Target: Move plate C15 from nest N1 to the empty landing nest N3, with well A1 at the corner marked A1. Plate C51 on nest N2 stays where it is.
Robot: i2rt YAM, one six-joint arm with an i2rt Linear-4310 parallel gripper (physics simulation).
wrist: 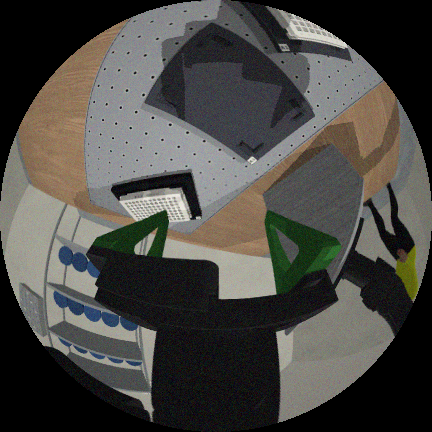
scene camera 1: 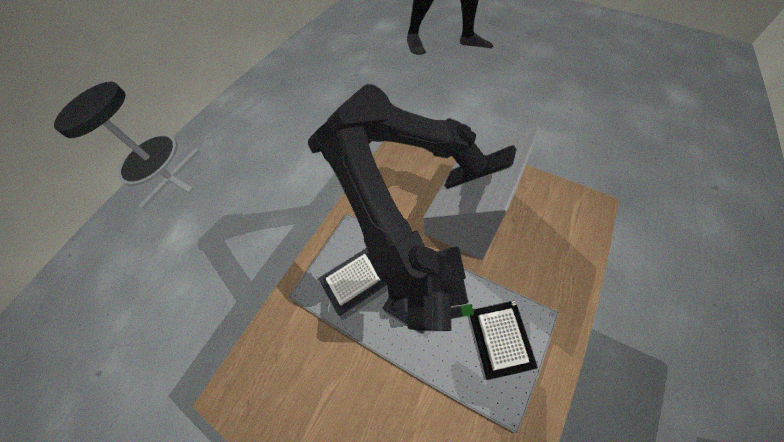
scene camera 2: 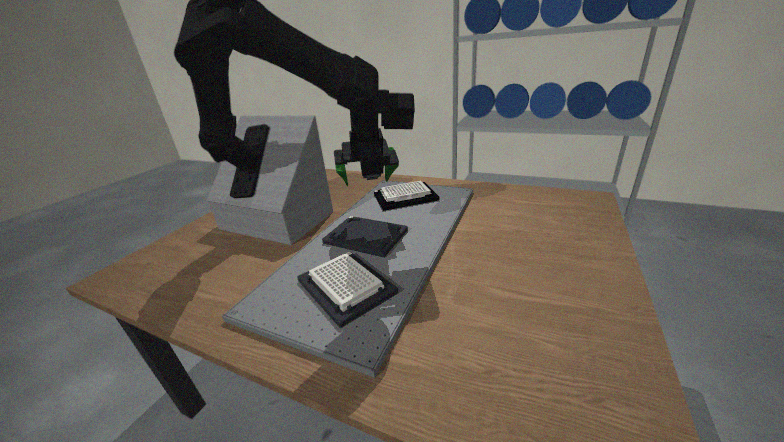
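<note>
A white plate [scene camera 1: 352, 278] [scene camera 2: 345, 278] [wrist: 320, 32] sits in a dark nest [scene camera 2: 338, 316] at one end of the perforated board [scene camera 1: 428, 351] [scene camera 2: 274, 310] [wrist: 120, 135]. Another white plate [scene camera 1: 504, 338] [scene camera 2: 406, 190] [wrist: 155, 204] sits in the nest [scene camera 1: 510, 370] [scene camera 2: 409, 202] [wrist: 193, 192] at the other end. I cannot read which is C15 or C51. The empty nest [scene camera 2: 365, 236] [wrist: 225, 100] lies between them, with a small white corner marker [wrist: 252, 160]; the arm hides it in scene camera 1. My gripper [scene camera 2: 366, 183] [wrist: 216, 215] is open and empty, above the board towards the far plate in scene camera 2.
A grey wedge block [scene camera 1: 463, 233] [scene camera 2: 304, 192] [wrist: 320, 190] carries the arm's base beside the board on the wooden table [scene camera 1: 329, 384] [scene camera 2: 521, 301] [wrist: 55, 115]. A shelf rack [scene camera 2: 456, 82] with blue discs stands beyond the table. A stool [scene camera 1: 90, 109] and a person's legs [scene camera 1: 468, 19] [wrist: 382, 220] also show.
</note>
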